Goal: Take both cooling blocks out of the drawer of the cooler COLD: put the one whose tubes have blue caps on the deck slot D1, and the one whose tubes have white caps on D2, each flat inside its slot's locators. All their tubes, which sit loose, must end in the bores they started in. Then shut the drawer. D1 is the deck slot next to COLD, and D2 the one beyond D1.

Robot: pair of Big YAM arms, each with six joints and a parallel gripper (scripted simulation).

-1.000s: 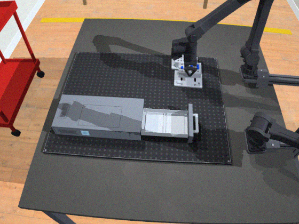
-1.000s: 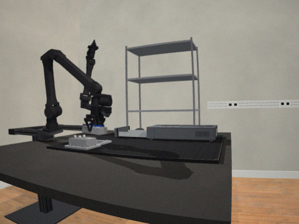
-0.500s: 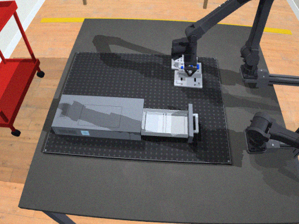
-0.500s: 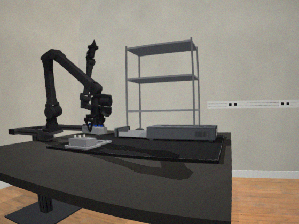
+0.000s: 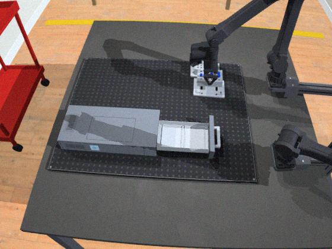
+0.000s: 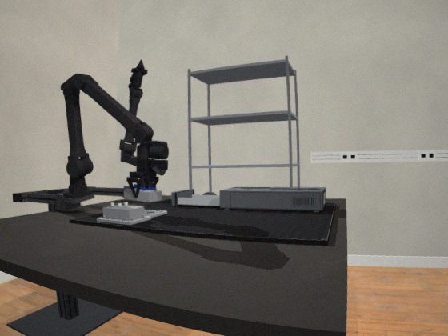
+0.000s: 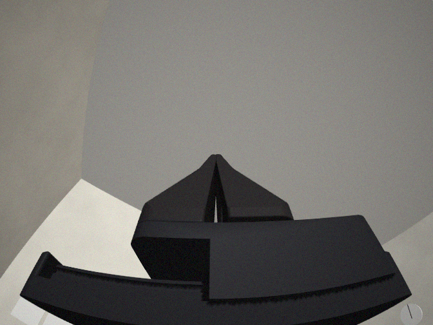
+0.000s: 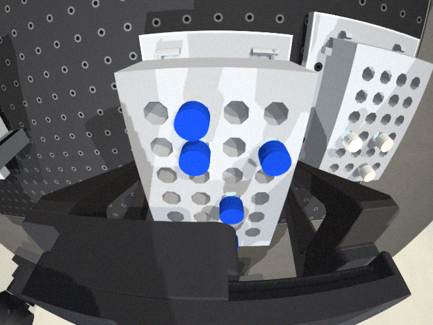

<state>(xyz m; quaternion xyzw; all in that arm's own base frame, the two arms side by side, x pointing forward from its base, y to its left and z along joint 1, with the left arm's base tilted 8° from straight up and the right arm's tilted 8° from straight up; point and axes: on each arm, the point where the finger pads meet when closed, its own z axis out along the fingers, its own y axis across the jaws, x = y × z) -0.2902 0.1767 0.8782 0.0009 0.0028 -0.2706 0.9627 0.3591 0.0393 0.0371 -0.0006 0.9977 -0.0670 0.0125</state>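
Note:
Now: right hand 80 mm above the slot D1. The rest, counted from my right hand: cooler COLD (360 mm to the left, 240 mm ahead, 40 mm below); slot D2 (140 mm to the right, 80 mm below, 30 mm ahead); perforated deck (240 mm ahead, 180 mm to the left, 90 mm below).

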